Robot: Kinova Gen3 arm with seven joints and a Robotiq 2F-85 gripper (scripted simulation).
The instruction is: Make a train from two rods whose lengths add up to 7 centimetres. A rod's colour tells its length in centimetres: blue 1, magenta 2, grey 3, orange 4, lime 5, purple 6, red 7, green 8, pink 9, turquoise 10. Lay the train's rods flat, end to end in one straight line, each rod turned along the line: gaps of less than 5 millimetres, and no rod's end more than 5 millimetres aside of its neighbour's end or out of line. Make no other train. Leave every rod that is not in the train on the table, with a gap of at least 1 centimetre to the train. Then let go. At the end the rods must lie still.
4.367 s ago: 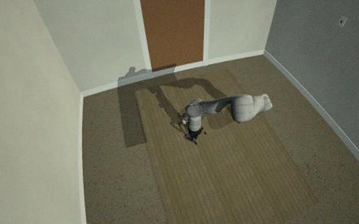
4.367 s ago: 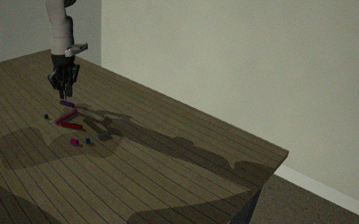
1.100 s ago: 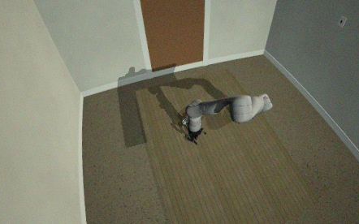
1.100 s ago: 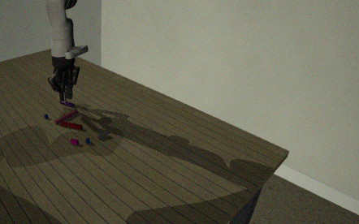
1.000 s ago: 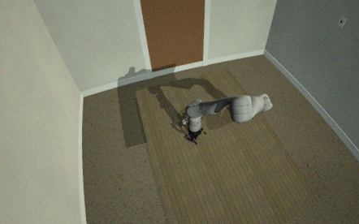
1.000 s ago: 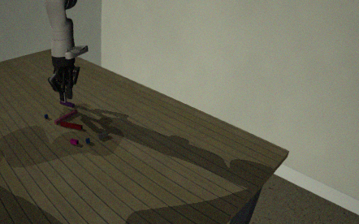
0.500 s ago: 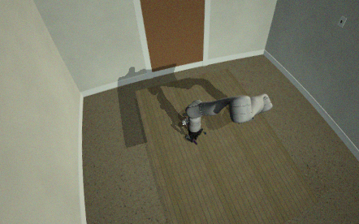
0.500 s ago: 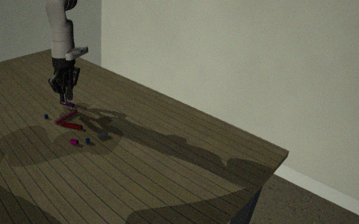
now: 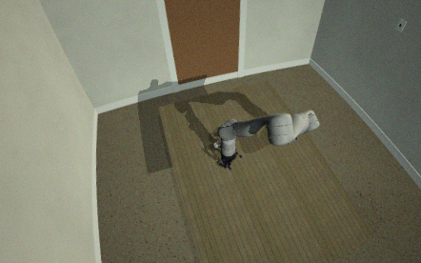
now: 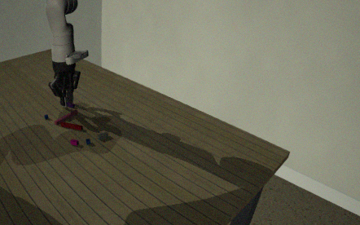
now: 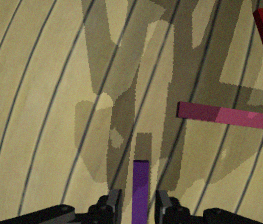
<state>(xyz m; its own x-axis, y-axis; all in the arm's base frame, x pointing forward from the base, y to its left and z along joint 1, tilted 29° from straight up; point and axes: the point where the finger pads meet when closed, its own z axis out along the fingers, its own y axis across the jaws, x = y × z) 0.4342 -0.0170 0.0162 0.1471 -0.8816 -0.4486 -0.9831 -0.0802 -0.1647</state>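
My gripper is now 20 mm above the purple rod. Round my hand: red rod 80 mm behind, 120 mm to the right, 20 mm below; pink rod 60 mm behind, 70 mm to the right, 20 mm below; magenta rod 130 mm behind, 190 mm to the right, 20 mm below.
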